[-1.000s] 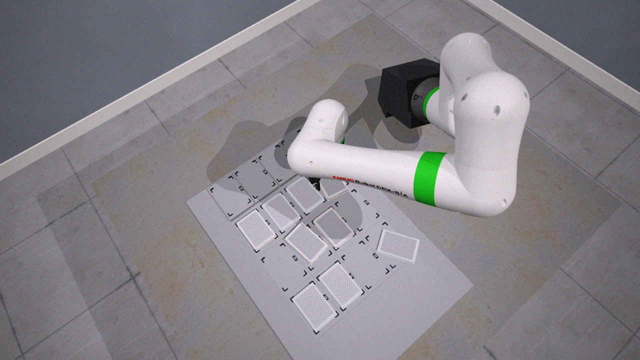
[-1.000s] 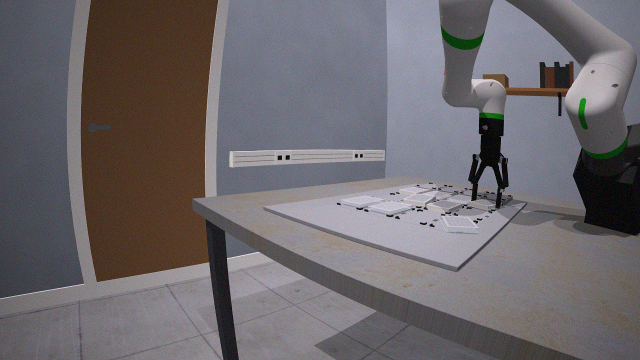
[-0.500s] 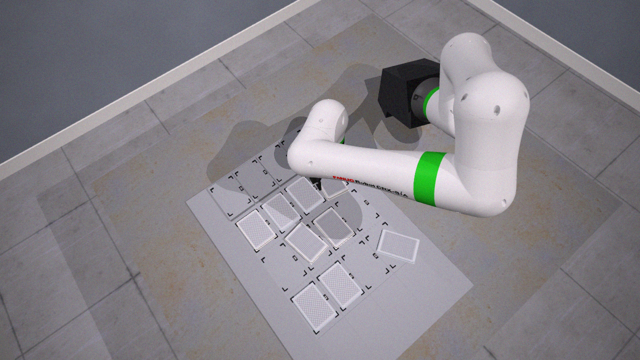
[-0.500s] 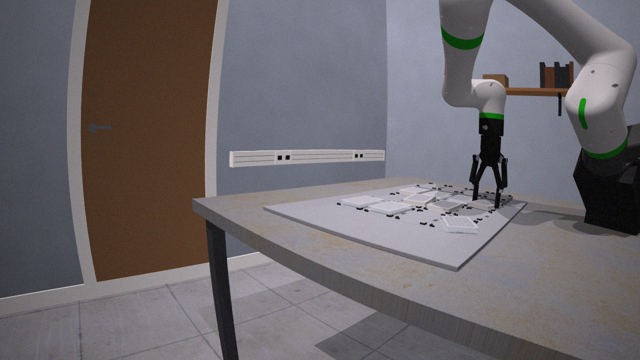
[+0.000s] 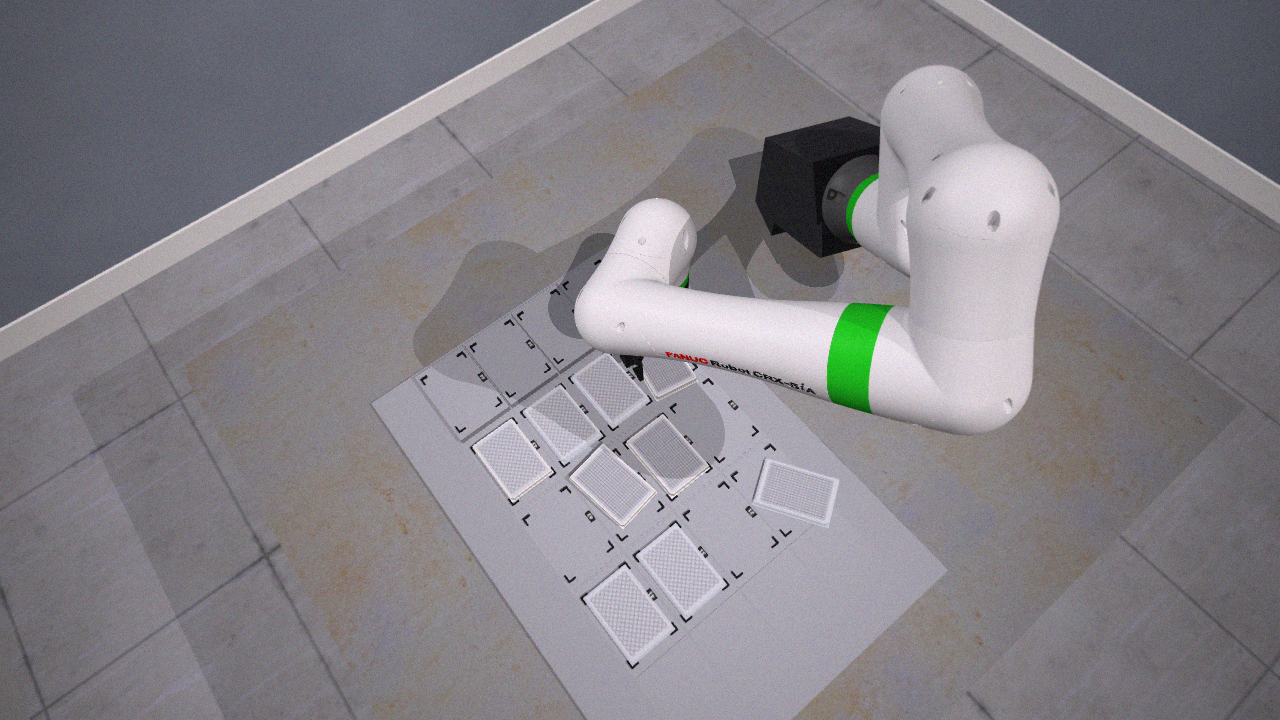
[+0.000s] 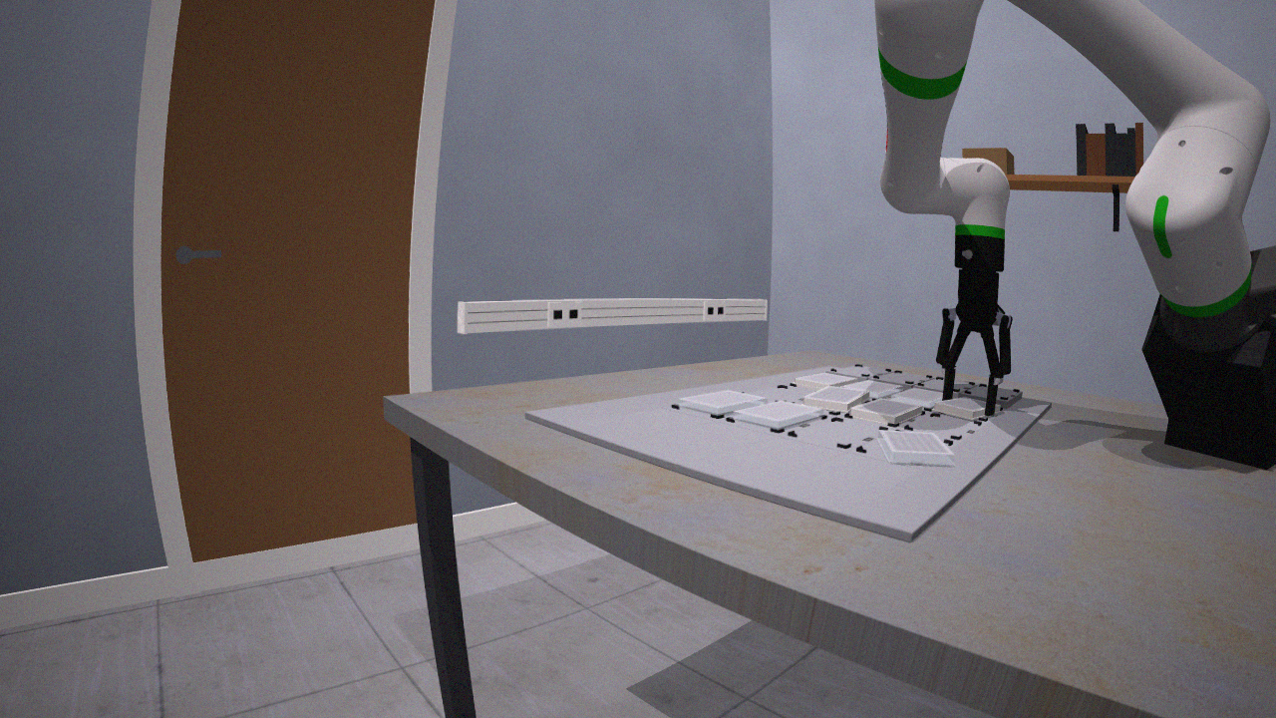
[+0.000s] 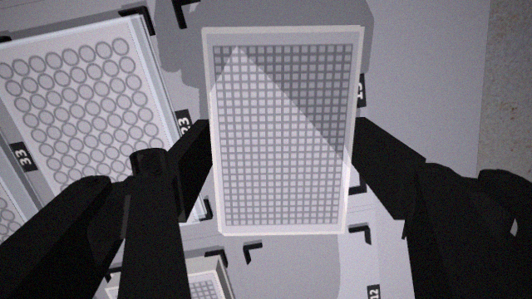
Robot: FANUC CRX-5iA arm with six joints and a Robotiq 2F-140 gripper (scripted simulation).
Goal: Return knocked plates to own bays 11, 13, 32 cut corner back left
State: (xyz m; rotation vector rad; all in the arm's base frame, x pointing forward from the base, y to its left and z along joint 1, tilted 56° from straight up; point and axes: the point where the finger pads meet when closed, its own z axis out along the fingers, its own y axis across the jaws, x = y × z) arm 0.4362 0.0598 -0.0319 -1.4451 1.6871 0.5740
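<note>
Right now the plate is 20 mm below my hand.
</note>
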